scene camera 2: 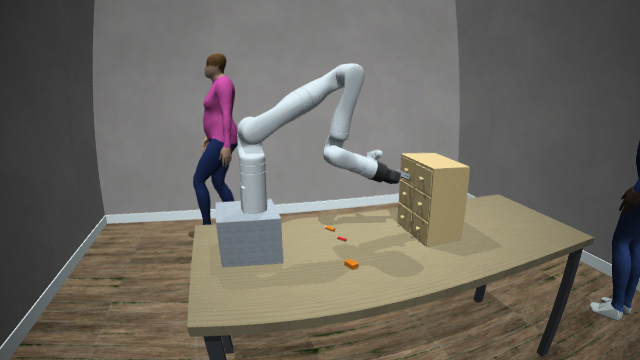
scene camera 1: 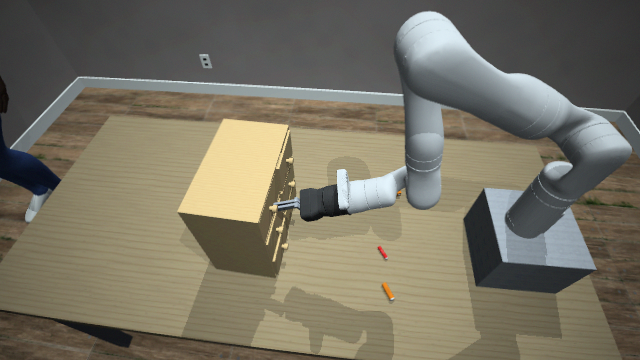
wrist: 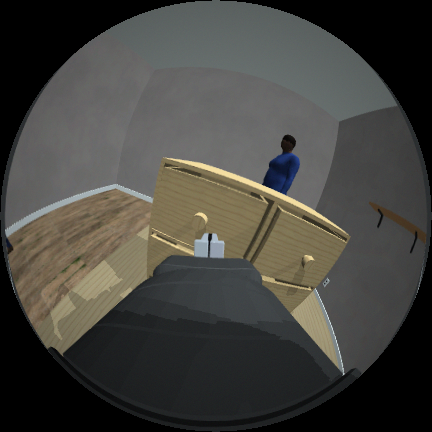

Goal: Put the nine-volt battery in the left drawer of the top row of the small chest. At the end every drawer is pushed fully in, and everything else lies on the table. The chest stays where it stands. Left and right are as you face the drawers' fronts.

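The small wooden chest stands on the table. Its top-row left drawer looks shut or nearly shut, with a round knob. My gripper is shut and empty. In the wrist view its fingertips are just below and right of that knob, close to the drawer front; whether they touch is unclear. The nine-volt battery, an orange block, lies on the table between robot base and chest. In scene camera 1 the battery is mostly hidden by the arm.
A red cylinder and an orange cylinder lie on the table. The robot's grey base block stands opposite the chest's fronts. The top-row right knob sticks out nearby.
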